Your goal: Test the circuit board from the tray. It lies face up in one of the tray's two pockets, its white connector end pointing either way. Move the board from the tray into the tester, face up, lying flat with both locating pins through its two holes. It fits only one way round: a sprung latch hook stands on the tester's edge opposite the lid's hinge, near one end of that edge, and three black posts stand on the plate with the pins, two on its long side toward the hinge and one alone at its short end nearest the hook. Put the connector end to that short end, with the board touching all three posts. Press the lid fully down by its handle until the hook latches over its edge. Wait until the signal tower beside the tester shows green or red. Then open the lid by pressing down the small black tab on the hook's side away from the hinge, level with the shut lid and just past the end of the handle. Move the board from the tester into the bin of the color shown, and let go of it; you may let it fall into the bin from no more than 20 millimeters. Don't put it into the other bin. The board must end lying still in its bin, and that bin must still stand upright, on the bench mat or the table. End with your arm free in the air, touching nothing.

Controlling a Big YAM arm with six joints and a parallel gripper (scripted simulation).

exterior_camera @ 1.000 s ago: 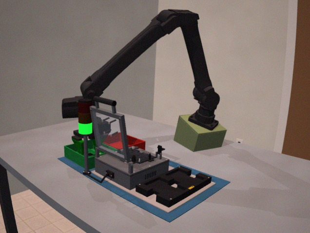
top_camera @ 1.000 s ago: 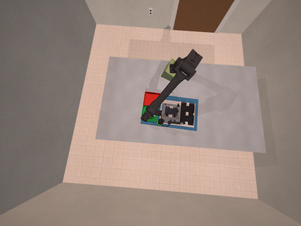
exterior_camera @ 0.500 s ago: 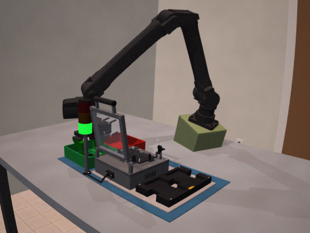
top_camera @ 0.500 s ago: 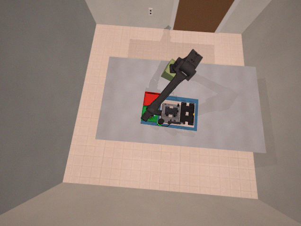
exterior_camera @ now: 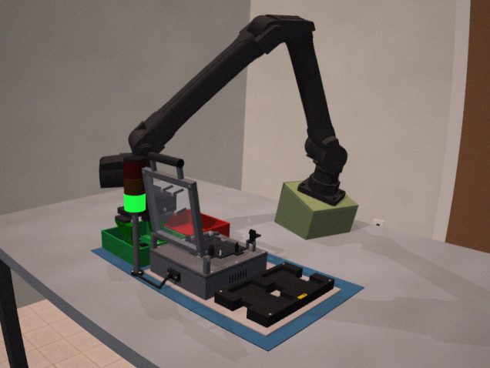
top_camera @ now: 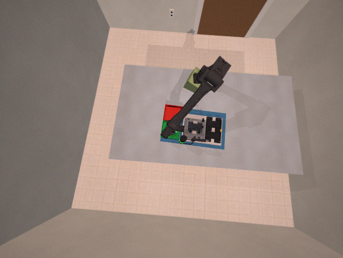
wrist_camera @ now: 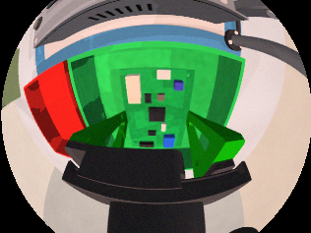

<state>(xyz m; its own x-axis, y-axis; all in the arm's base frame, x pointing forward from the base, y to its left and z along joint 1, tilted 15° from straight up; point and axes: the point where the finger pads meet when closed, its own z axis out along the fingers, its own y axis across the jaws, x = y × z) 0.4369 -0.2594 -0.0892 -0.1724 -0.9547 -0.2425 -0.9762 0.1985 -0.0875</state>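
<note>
Right now the green bin is 1 cm below my hand. Round my hand: tester plate 21 cm to the left, 5 cm above; then red bin 15 cm behind, 3 cm to the left, 1 cm below; then clear lid 11 cm ahead, 19 cm to the left, 16 cm above.
</note>
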